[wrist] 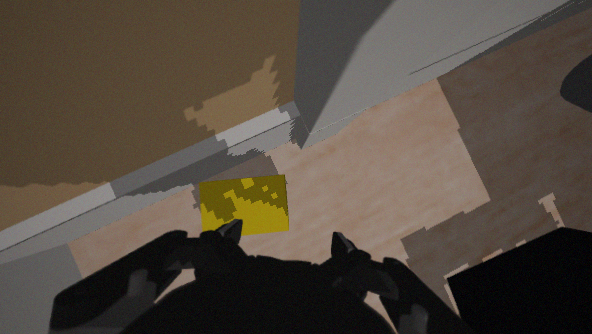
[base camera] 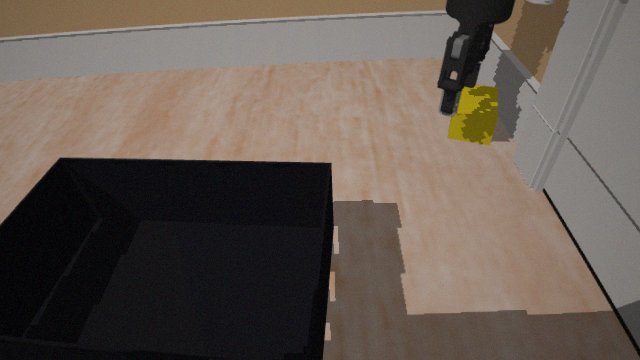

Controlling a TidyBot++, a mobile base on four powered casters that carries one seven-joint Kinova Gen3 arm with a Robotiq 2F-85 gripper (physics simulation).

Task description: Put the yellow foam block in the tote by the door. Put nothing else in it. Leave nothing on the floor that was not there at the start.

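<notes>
The yellow foam block lies on the floor close to the baseboard, near the corner by the white door frame. My gripper is open and empty above the floor. In the wrist view its left fingertip overlaps the block's lower edge, and the block lies mostly to the left of the gap between the fingers. The black tote stands on the floor at the left in the base camera view and at the lower right in the wrist view. The part of its inside that shows holds no object.
A white baseboard runs along the tan wall behind the block. A white panel with a raised trim stands to the right of the block in the base camera view. A dark rounded shape shows at the right edge of the wrist view.
</notes>
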